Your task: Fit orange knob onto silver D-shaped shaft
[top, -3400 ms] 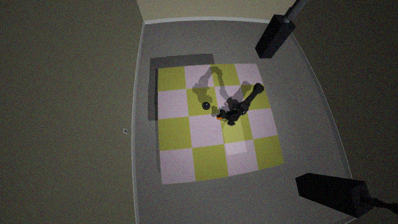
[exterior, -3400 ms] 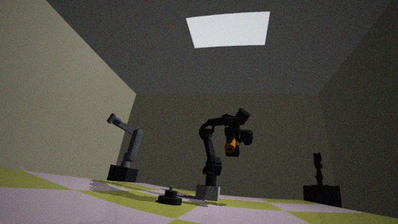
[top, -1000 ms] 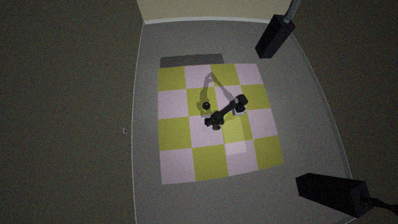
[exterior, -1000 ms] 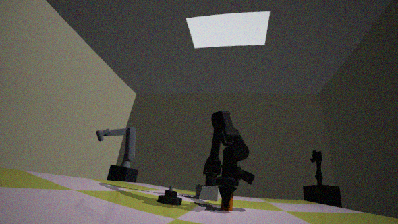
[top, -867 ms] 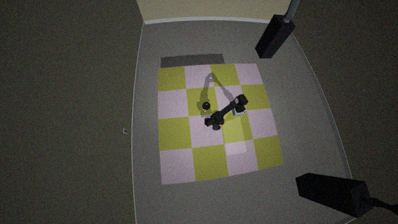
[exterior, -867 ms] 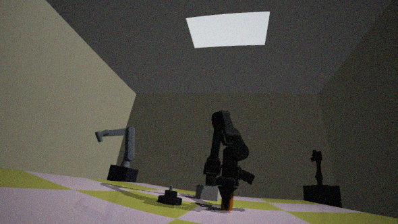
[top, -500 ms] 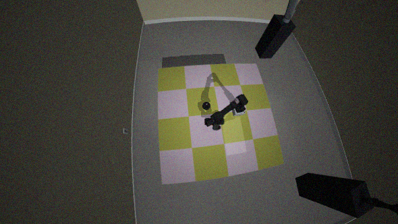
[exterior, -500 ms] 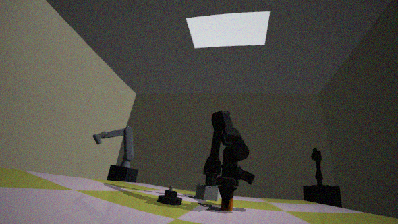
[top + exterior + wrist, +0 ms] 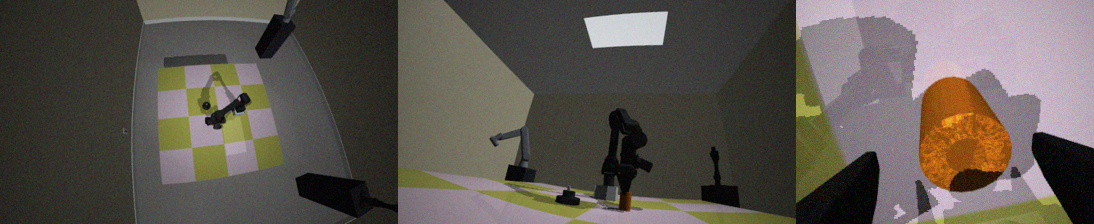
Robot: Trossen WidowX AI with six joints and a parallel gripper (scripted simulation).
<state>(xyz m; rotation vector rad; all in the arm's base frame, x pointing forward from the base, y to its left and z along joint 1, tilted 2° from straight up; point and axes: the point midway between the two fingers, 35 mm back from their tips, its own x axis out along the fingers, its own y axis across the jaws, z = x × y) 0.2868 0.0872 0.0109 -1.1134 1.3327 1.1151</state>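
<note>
My gripper tip is now 10 mm above the orange knob. From my gripper tip the other things lie so: round dark pedestal (40 mm ahead, 200 mm to the right, 20 mm below).
</note>
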